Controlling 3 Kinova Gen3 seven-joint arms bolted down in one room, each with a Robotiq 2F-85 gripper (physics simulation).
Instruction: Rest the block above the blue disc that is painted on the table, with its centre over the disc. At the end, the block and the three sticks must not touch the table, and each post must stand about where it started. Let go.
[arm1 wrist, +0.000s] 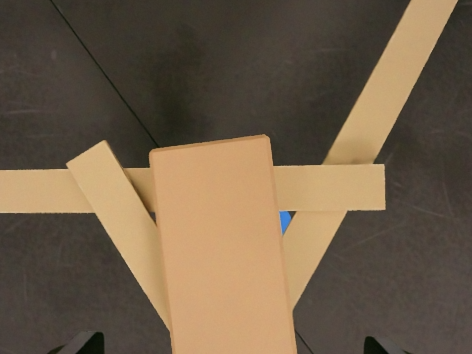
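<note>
The orange-tan block (222, 240) lies over the place where three pale sticks cross. One stick (330, 187) runs left to right; its right end lies over a second stick (395, 75) that slants to the upper right. The third stick (117, 225) slants at the left, with its upper end over the first. A sliver of the blue disc (285, 221) shows beside the block's right edge. Arm1's gripper (234, 345) is open, its fingertips apart from the block's sides. The block hides the middle crossings, and its contact with the sticks is hidden. The posts do not show.
The dark table top (225, 65) lies below the sticks, with a thin black line (105, 75) running across it at the upper left. The left-right stick and the upper-right stick run out of the view. Arm2's and arm3's grippers do not show.
</note>
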